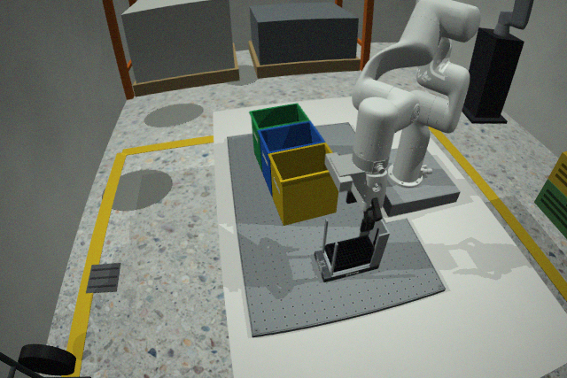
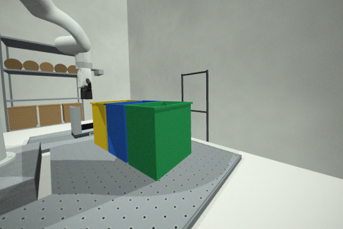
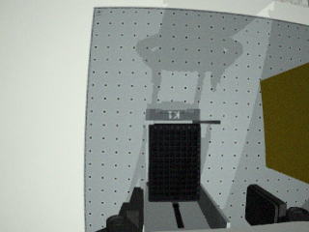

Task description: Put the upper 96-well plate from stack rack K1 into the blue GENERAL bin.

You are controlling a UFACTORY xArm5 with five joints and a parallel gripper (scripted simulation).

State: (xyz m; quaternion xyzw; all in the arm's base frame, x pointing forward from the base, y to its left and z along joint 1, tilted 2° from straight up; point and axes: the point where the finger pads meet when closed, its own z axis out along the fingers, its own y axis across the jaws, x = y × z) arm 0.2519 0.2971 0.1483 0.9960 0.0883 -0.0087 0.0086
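Now: the black 96-well plate 16 cm below my hand. From my hand the other things lie so: blue bin: 35 cm to the right, 14 cm ahead, 11 cm below; yellow bin: 23 cm to the right, 11 cm below, 11 cm ahead; light plate: 17 cm below.
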